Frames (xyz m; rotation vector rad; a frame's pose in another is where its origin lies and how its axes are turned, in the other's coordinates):
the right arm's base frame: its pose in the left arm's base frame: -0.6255 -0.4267 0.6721 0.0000 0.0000 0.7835
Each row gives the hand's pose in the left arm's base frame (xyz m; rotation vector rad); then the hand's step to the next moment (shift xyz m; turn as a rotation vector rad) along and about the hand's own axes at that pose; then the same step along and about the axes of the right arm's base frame.
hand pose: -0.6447 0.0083 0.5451 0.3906 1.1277 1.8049
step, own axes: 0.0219 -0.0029 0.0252 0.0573 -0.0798 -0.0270
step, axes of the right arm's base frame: 0.0278 0.0176 0.0065 0.0289 0.0341 -0.0915
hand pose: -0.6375 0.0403 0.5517 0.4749 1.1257 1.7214
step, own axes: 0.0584 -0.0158 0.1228 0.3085 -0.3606 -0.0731
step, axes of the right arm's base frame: 0.1292 0.0264 0.0366 0.1876 0.1913 -0.3984
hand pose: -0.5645 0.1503 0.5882 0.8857 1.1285 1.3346
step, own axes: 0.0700 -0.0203 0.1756 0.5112 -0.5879 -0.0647
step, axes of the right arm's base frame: 0.1812 -0.0546 0.0187 0.3527 0.2861 -0.6363
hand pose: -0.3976 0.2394 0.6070 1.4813 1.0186 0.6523
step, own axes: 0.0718 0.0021 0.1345 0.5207 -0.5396 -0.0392
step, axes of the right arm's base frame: 0.1035 -0.1071 -0.0328 0.3778 0.2583 -0.5953
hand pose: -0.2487 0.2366 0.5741 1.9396 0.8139 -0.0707
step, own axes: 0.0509 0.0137 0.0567 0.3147 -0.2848 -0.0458
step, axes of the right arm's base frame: 0.0279 -0.0617 -0.0375 0.2449 0.1485 -0.3166
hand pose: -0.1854 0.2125 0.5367 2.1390 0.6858 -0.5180
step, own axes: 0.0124 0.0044 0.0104 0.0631 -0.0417 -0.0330
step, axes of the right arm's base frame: 0.0028 -0.0127 -0.0106 0.0659 0.0286 -0.0406
